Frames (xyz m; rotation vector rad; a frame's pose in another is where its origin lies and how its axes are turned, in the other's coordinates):
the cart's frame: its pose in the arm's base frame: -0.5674 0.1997 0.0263 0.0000 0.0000 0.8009
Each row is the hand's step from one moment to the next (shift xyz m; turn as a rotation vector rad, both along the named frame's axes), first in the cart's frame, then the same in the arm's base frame.
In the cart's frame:
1: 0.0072 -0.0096 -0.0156 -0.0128 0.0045 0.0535
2: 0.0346 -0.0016 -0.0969 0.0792 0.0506 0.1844
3: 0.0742 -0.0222 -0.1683 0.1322 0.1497 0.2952
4: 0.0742 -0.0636 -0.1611 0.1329 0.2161 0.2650
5: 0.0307 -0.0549 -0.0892 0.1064 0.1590 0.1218
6: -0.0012 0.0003 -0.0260 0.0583 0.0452 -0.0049
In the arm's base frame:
1: 0.0119 -0.0015 -0.0156 -0.0121 -0.0061 0.0535
2: 0.0252 0.0237 -0.0969 0.0188 0.0921 0.1844
3: 0.0676 0.0378 -0.1683 -0.0155 0.1991 0.2952
4: 0.0973 0.0090 -0.1611 -0.0626 0.2458 0.2650
5: 0.0608 -0.0162 -0.0892 -0.0401 0.1871 0.1218
6: -0.0011 -0.0007 -0.0260 0.0081 0.0733 -0.0049

